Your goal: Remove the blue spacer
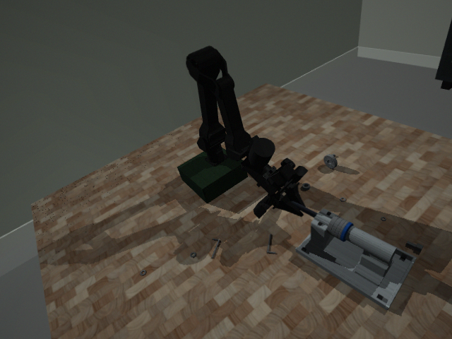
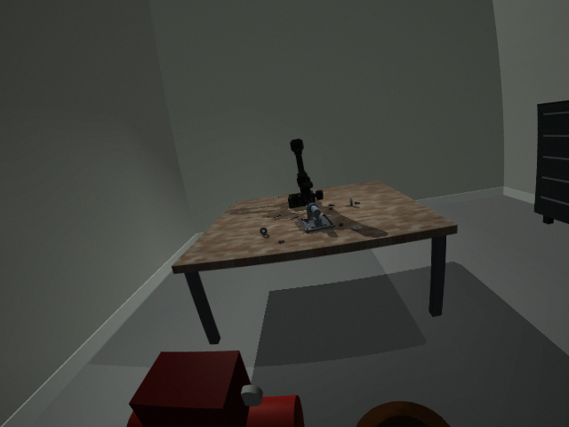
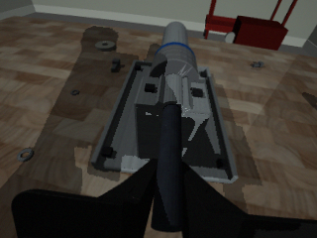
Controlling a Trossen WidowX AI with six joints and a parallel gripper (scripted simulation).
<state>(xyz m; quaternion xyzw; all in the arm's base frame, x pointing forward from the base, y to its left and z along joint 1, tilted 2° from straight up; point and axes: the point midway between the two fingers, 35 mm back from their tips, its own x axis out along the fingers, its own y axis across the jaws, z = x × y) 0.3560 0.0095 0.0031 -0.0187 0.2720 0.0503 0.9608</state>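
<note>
My gripper tip is now 4 cm short of the dark shaft and 2 cm below it. The rest, counted from my gripper tip: blue spacer ring: 11 cm ahead, 2 cm above, 1 cm to the left; then grey disc: 26 cm to the left, 11 cm behind, 4 cm below; then white disc: 31 cm ahead, 20 cm to the left, 6 cm below.
</note>
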